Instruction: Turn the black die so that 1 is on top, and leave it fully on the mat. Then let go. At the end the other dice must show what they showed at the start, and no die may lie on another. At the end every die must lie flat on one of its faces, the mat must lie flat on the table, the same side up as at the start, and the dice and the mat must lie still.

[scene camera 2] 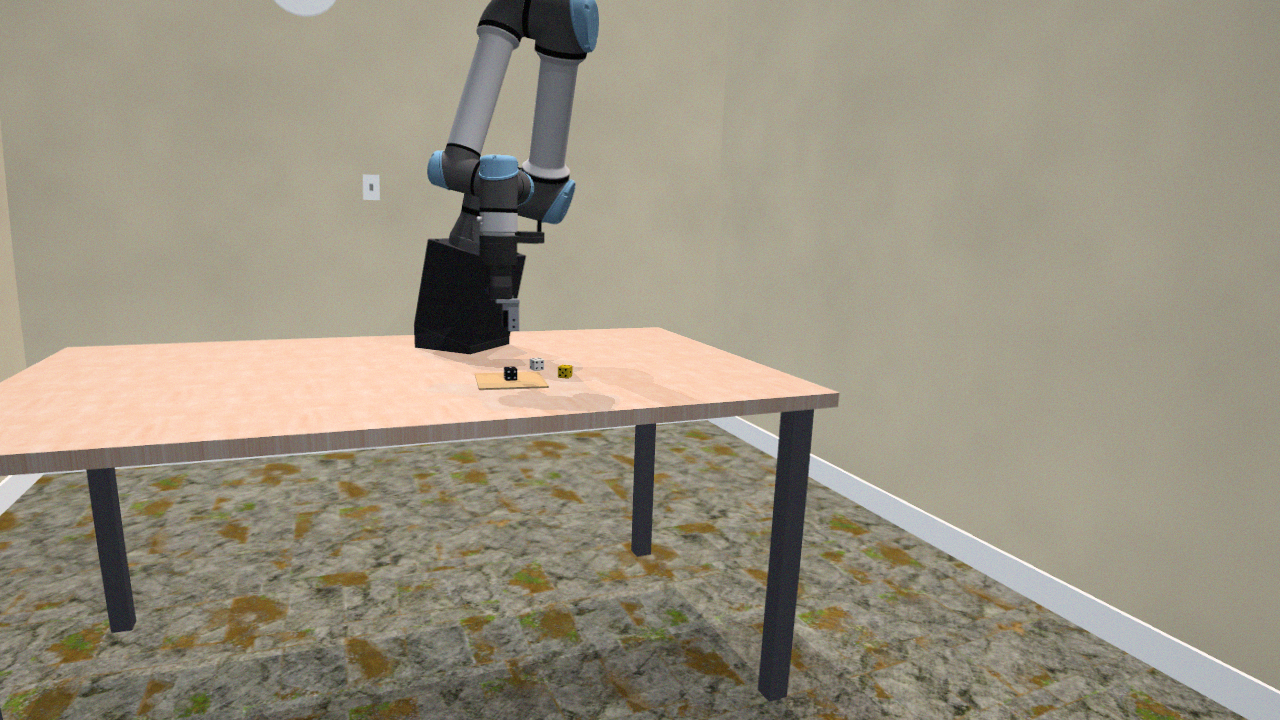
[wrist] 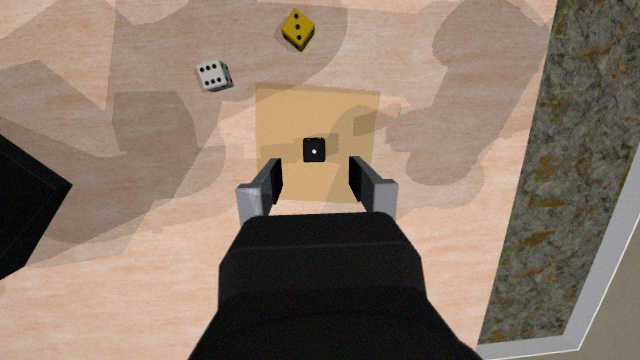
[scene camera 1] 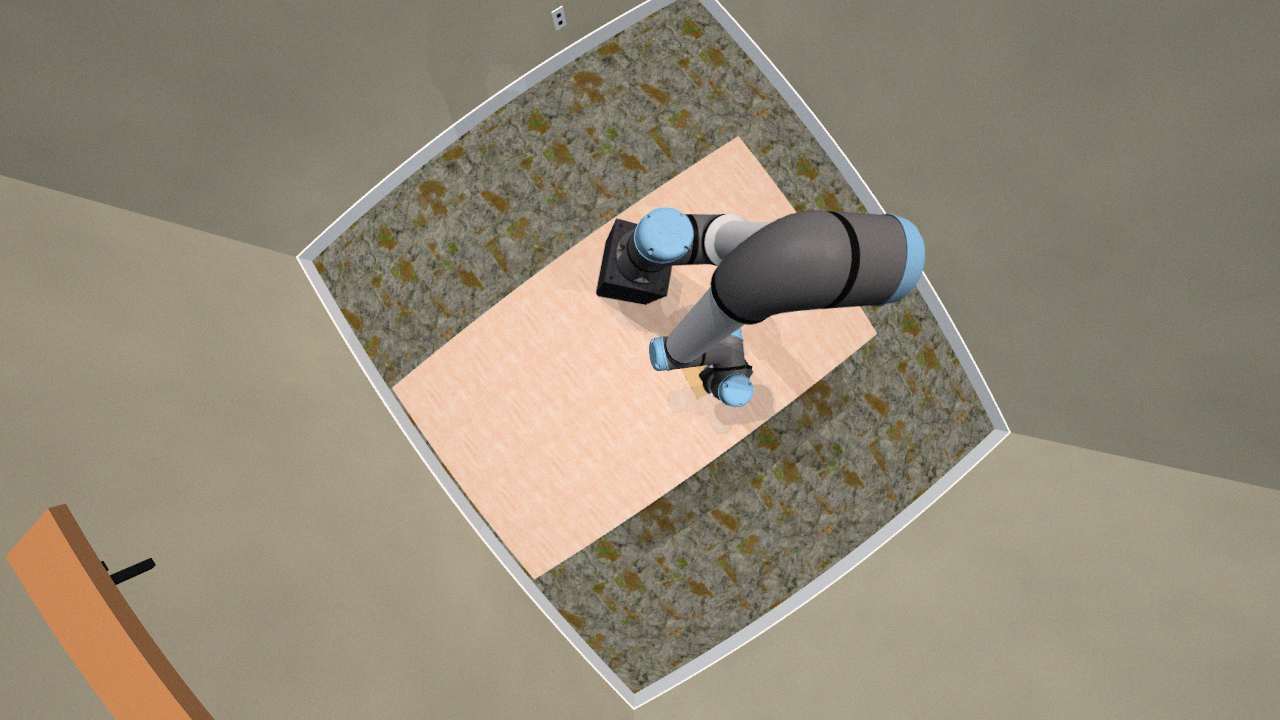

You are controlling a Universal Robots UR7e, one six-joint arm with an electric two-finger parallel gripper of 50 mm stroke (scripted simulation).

I see my gripper (scene camera 2: 510, 328), a white die (wrist: 214, 75) and a mat (scene camera 2: 526, 380).
The mat is seen too in the wrist view (wrist: 285, 114). My gripper shows as well in the wrist view (wrist: 315, 171).
